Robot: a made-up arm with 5 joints.
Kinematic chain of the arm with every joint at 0, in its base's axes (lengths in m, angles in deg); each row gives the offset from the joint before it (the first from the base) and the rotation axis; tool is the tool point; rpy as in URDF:
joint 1: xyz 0.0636 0 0.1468 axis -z
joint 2: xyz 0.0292 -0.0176 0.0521 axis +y
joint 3: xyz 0.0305 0 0.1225 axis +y
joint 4: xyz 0.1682 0 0.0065 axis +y
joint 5: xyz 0.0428 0.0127 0 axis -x
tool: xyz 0 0 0 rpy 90 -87.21 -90
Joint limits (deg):
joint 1: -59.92..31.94
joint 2: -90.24..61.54
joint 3: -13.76..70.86
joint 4: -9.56..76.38
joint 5: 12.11..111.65
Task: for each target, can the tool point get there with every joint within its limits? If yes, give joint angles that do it. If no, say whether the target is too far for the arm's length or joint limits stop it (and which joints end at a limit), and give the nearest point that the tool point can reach.
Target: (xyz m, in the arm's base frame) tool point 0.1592 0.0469 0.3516
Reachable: yes | joints -28.78 -67.27 35.29 55.87 32.20
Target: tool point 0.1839 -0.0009 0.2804
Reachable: yes | joints -1.89 -68.66 57.56 56.14 48.32
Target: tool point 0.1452 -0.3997 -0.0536
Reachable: no: too far | nearest point 0.2637 -0.1305 0.0383 | short by 0.308 m
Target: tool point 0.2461 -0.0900 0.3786
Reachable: yes | joints 24.88 -20.87 -2.93 50.90 38.85
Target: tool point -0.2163 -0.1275 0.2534
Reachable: no: joint limits stop it (at a limit: joint 2, joint 3, joint 4) | nearest point -0.0798 -0.0653 0.4298 | short by 0.231 m
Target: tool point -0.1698 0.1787 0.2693
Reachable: no: joint limits stop it (at a limit: joint 1, joint 2, joint 3, joint 4) | nearest point -0.0727 0.0792 0.4298 | short by 0.212 m
